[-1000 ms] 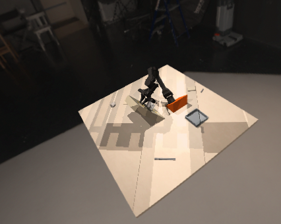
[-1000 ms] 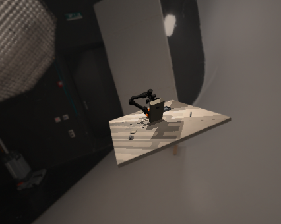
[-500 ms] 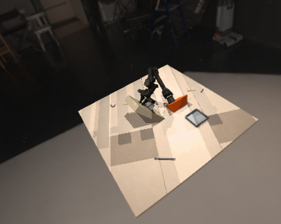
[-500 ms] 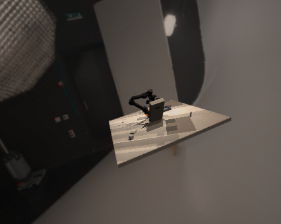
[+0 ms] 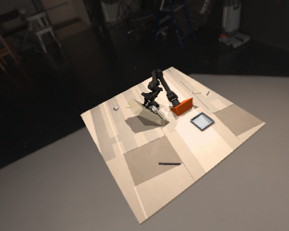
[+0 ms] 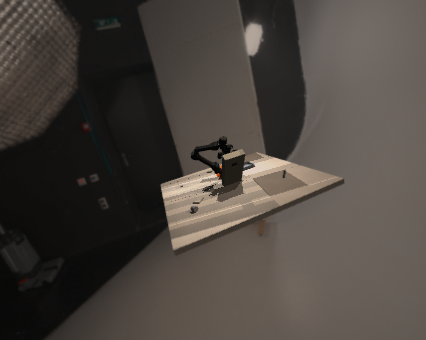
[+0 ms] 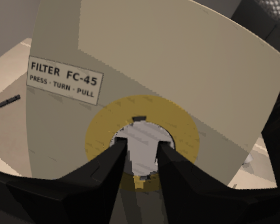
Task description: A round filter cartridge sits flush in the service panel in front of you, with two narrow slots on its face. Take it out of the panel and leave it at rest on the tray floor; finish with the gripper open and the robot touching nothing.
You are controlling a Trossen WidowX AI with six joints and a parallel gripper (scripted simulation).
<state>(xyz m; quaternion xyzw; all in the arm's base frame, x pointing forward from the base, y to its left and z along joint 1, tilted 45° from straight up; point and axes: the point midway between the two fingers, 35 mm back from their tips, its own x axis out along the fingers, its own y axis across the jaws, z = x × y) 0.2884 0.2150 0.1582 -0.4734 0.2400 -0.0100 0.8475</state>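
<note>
The round grey filter cartridge is 10 mm below my gripper tip and 10 mm ahead of it. From my gripper tip the other things lie so: beige service panel: 80 mm below, 40 mm behind, 10 mm to the right; dark-rimmed grey tray: 440 mm behind, 240 mm below, 230 mm to the left.
</note>
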